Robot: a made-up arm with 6 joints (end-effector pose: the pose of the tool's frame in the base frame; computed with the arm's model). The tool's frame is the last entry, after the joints.
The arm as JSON. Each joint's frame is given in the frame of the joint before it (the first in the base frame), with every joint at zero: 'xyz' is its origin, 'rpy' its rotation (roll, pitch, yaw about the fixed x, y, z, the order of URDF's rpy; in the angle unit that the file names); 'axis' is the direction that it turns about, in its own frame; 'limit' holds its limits. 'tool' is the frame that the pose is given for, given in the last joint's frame.
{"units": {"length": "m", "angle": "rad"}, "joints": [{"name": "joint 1", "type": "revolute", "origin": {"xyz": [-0.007, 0.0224, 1.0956], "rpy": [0.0, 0.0, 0.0]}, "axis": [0.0, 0.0, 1.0], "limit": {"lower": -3.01, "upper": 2.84}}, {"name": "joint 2", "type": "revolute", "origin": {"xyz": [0.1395, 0.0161, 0.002], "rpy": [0.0, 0.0, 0.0]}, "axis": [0.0, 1.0, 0.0], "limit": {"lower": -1.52, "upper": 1.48}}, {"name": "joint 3", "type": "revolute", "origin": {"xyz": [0.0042, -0.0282, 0.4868], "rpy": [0.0, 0.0, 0.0]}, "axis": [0.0, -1.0, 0.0], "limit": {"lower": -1.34, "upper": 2.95}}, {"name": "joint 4", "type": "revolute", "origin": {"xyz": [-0.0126, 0.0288, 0.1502], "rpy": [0.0, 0.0, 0.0]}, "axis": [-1.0, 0.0, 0.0], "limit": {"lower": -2.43, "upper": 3.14}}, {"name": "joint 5", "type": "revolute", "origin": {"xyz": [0.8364, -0.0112, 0.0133], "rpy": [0.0, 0.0, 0.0]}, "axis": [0.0, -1.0, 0.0], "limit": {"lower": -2.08, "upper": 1.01}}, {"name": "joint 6", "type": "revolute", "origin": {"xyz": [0.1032, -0.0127, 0.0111], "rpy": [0.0, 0.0, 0.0]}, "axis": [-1.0, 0.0, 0.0], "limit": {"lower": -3.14, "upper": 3.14}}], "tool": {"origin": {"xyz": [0.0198, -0.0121, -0.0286], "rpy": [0.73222, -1.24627, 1.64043]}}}
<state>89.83 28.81 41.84 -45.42 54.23 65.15</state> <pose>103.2 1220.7 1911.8 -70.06 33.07 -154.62</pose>
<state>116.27 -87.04 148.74 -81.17 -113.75 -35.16</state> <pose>197.4 -627.8 434.3 38.30 13.73 -87.64</pose>
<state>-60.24 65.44 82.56 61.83 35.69 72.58</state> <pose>747.4 -1144.1 1798.9 -21.77 58.13 12.20</pose>
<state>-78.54 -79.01 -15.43 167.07 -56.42 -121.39</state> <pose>-42.3 156.4 2106.0 -73.61 -20.34 29.73</pose>
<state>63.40 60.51 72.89 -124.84 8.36 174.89</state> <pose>677.8 1314.7 1630.3 41.41 41.63 148.80</pose>
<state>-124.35 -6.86 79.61 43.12 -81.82 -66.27</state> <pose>-93.7 2.7 2414.2 -57.93 -99.06 12.43</pose>
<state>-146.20 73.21 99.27 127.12 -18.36 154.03</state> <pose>-1139.8 -788.6 1798.6 -60.92 -81.35 55.80</pose>
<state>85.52 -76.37 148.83 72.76 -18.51 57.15</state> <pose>-55.2 -833.8 409.5 58.62 -135.50 17.84</pose>
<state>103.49 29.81 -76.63 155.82 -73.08 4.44</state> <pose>-107.1 410.7 633.4 -135.12 69.14 60.07</pose>
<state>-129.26 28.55 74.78 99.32 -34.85 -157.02</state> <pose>-596.2 -678.2 2312.8 -67.25 -69.07 52.70</pose>
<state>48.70 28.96 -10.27 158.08 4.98 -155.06</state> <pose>737.9 928.4 1001.3 118.65 56.64 90.60</pose>
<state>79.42 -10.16 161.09 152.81 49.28 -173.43</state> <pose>-239.2 -761.1 1673.8 16.30 49.77 -91.83</pose>
